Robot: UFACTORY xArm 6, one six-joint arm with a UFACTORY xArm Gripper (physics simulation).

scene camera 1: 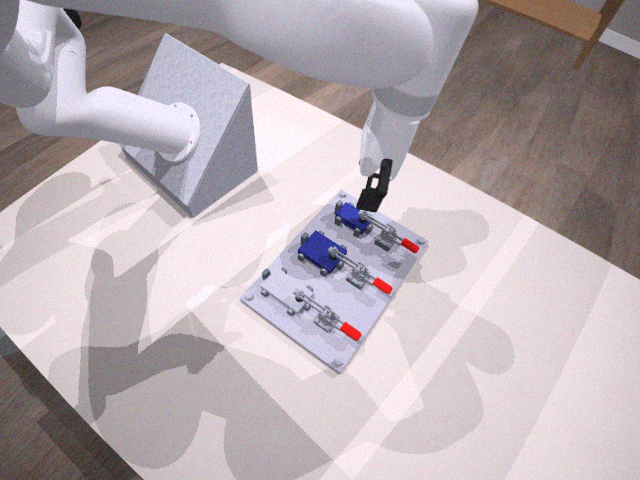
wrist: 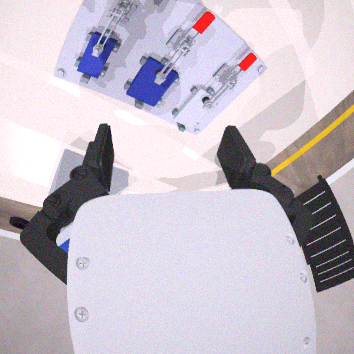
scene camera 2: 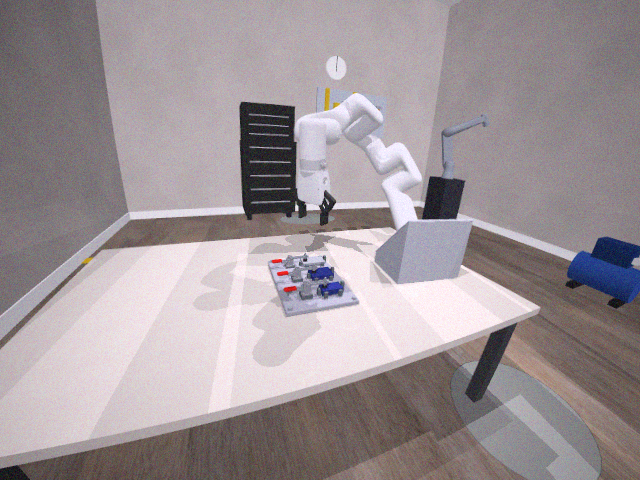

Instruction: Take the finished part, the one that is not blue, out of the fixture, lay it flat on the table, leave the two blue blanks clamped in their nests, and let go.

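Places are measured from the arm's base along level axes (x ahead, y left, z up), in centimetres.
Pixels of known places: gripper, fingertip midpoint: [scene camera 1: 366, 186] [wrist: 168, 137] [scene camera 2: 312, 220]; arm's base, link origin: [scene camera 1: 178, 132] [scene camera 2: 411, 239].
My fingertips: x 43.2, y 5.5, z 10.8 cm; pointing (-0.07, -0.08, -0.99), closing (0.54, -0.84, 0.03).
Note:
For each thing: its middle in the pictures, then the offset to it from my fingertips. Level surfaces: height alone.
- finished part, body centre: [scene camera 1: 286, 290] [wrist: 194, 108] [scene camera 2: 312, 261] dx -4.5, dy -14.0, dz -21.2 cm
- grey fixture plate, body centre: [wrist: 165, 57] [scene camera 1: 340, 269] [scene camera 2: 307, 280] dx +0.2, dy -2.7, dz -23.1 cm
- clamp with a red handle, body centre: [scene camera 1: 343, 326] [wrist: 241, 66] [scene camera 2: 280, 260] dx +8.4, dy -13.3, dz -19.7 cm
- larger blue blank, body centre: [wrist: 151, 82] [scene camera 1: 322, 251] [scene camera 2: 320, 273] dx -4.6, dy -3.0, dz -21.0 cm
- smaller blue blank, body centre: [wrist: 95, 54] [scene camera 1: 353, 218] [scene camera 2: 330, 288] dx -4.7, dy +8.0, dz -20.7 cm
- white table, surface height: dz -23.9 cm
The finished part [scene camera 1: 280, 293] [scene camera 2: 313, 261] [wrist: 192, 113] is whitish and lies flat in an end nest of the grey fixture plate [scene camera 1: 310, 338] [scene camera 2: 305, 306] [wrist: 115, 90]. A clamp with a red handle [scene camera 1: 350, 331] [scene camera 2: 277, 261] [wrist: 247, 61] has its tip over this part. The larger blue blank [scene camera 1: 316, 248] [scene camera 2: 321, 272] [wrist: 150, 87] sits in the middle nest, and the smaller blue blank [scene camera 1: 349, 215] [scene camera 2: 330, 288] [wrist: 95, 62] in the other end nest, each under its clamp tip. My gripper [scene camera 2: 313, 219] [wrist: 168, 137] is open and empty, high above the table, apart from the fixture. Scene camera 1 shows one finger; the other is hidden.
The fixture lies on the white table [scene camera 1: 516, 361] [scene camera 2: 155, 335]. My arm's sloped grey mounting block [scene camera 1: 227, 160] [scene camera 2: 434, 253] stands beside it on the table. Small pegs surround each nest, and the clamps stand up from the plate. A black drawer cabinet [scene camera 2: 268, 155] [wrist: 327, 235] stands beyond the table.

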